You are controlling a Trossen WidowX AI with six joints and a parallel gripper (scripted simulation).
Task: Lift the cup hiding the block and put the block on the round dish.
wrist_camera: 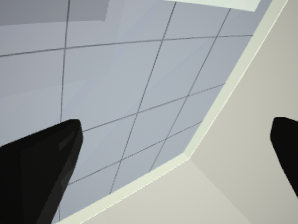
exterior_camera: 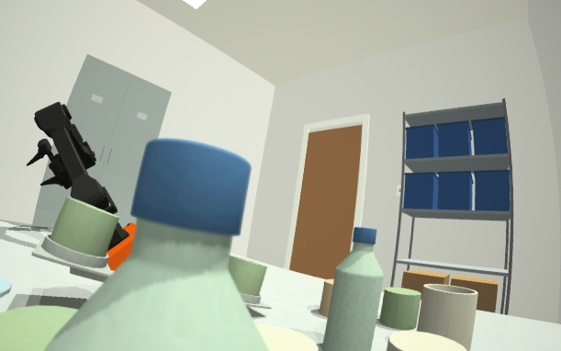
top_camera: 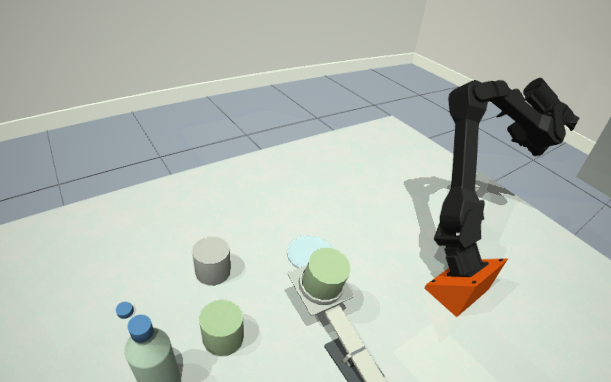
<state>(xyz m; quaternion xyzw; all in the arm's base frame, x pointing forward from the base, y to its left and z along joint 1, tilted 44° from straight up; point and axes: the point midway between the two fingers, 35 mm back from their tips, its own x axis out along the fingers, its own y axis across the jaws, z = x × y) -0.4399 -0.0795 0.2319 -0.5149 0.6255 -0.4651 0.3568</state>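
Now: gripper tip 75 cm short of the pale grey block, 39 cm to the right of it and 13 cm above it. The rest, counted from my gripper tip: grey cup: 86 cm ahead, 6 cm to the right, 13 cm below; blue cap: 105 cm ahead, 3 cm to the right, 16 cm below; pale blue round dish: 67 cm ahead, 1 cm to the left, 16 cm below.
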